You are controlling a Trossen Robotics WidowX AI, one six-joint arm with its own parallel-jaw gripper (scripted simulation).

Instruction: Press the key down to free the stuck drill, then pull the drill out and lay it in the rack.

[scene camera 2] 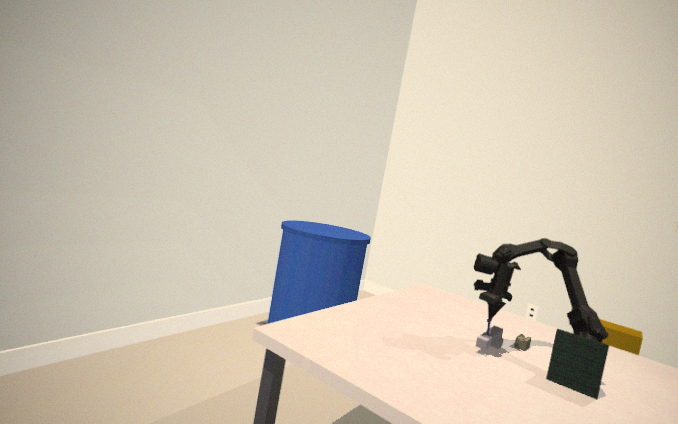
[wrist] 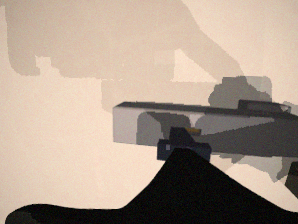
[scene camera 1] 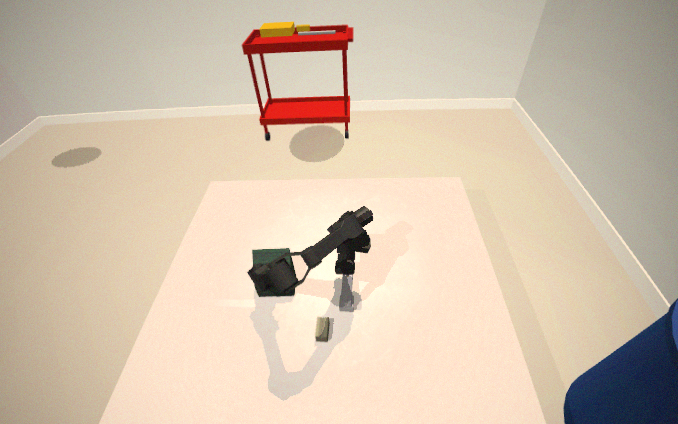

Observation:
In view: my gripper [scene camera 2: 489,318] and a dark blue key [wrist: 179,138].
My gripper shows as well in the wrist view [wrist: 181,155] and in scene camera 1 [scene camera 1: 348,262].

